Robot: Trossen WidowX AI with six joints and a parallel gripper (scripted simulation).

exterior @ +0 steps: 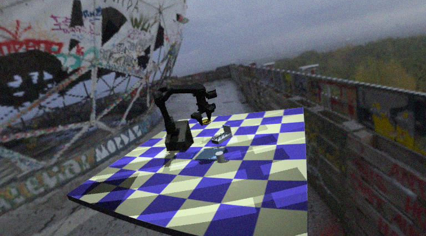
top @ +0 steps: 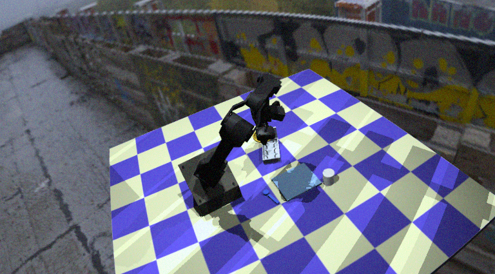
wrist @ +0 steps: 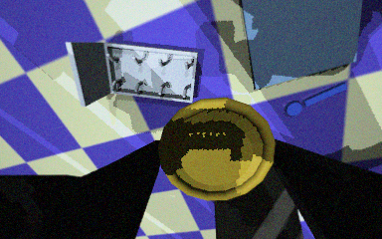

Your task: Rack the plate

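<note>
The grey dish rack is 140 mm below my gripper tip, 80 mm to the left of it and 50 mm ahead of it. Also, from my gripper tip: light blue mat 160 mm below, 130 mm to the right, 50 mm ahead; yellow plate 10 mm above.
</note>
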